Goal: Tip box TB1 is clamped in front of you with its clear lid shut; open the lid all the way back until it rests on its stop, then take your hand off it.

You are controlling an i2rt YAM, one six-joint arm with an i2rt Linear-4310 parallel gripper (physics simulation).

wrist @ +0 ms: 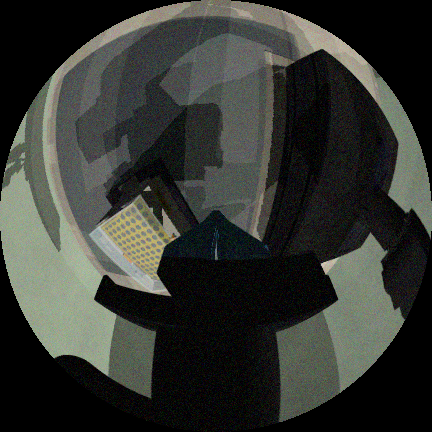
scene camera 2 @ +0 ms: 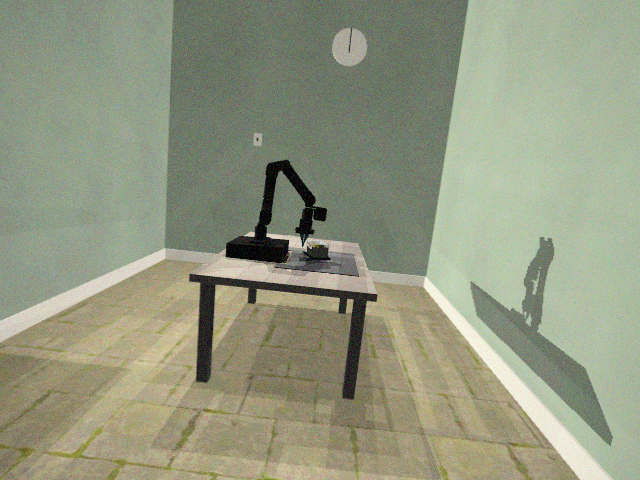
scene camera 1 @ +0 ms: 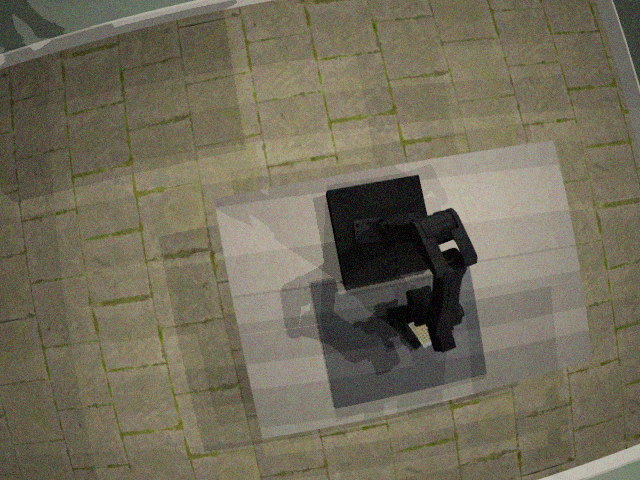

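Tip box TB1 stands on the dark mat in a black holder. Its yellow rack with grey holes shows in the wrist view, with a pale clear edge along its lower left. Part of the box shows below the arm in scene camera 1. The clear lid's angle is hard to make out. My gripper is shut and empty, its blue fingertips together and pointing down beside the box, on the side toward the robot base. Whether the fingertips touch the box cannot be told; the gripper body hides one box corner.
The black base block stands on the table behind the gripper. The dark mat lies in front of it. The arm and its shadows cross the mat.
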